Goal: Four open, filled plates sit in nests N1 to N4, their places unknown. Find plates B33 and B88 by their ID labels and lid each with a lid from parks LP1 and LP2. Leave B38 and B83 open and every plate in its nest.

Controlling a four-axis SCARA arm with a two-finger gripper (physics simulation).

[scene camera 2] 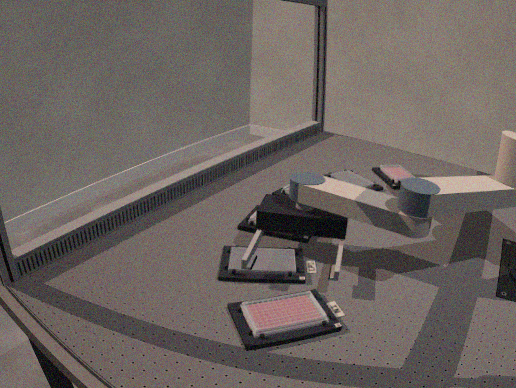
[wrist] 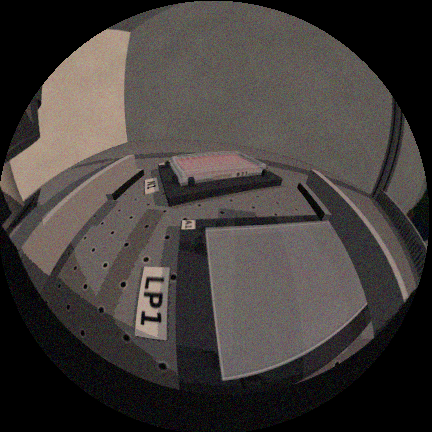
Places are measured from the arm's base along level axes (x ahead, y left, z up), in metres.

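Pixels of known places: gripper, fingertip midpoint: (scene camera 2: 290, 271) (wrist: 220, 164).
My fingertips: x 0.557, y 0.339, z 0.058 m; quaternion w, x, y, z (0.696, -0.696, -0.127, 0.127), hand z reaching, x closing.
Ahead of a thing's pixels: the offset from my fingertips to its top centre. "pt": to the spot under its first point.
My gripper (scene camera 2: 290, 269) (wrist: 220, 164) is open and empty above park LP1, its fingers wide apart. A grey lid @[dx +0.087, dy -0.045, dz -0.028 m] (scene camera 2: 275, 260) (wrist: 285, 295) lies flat in the black LP1 park @[dx +0.087, dy -0.045, dz -0.026 m] (scene camera 2: 225, 272) (wrist: 195, 310). Beyond it in the wrist view, an open pink plate @[dx -0.040, dy +0.082, dz -0.019 m] (scene camera 2: 285, 312) (wrist: 215, 166) sits in nest N1 (scene camera 2: 242, 335) (wrist: 225, 194); its small ID mark is too blurred to read. Another pink plate @[dx +0.004, dy -0.712, dz -0.019 m] (scene camera 2: 395, 172) sits in a far nest. Another grey lid @[dx +0.114, dy -0.566, dz -0.028 m] (scene camera 2: 352, 176) lies behind the arm. The nest @[pt dx +0.198, dy -0.145, dz -0.038 m] (scene camera 2: 245, 228) behind my gripper is partly hidden, and its plate's ID does not show.
The arm (scene camera 2: 350, 195) reaches in from the right over the table. A slotted rail @[pt dx +0.447, dy -0.086, dz -0.017 m] (scene camera 2: 150, 200) runs along the table's left side. The LP1 label @[pt dx +0.006, dy -0.098, dz -0.044 m] (wrist: 152, 302) lies beside the park. A dark panel @[pt dx -0.430, dy -0.316, dz -0.045 m] (scene camera 2: 507, 270) stands at the right edge of the scene view.
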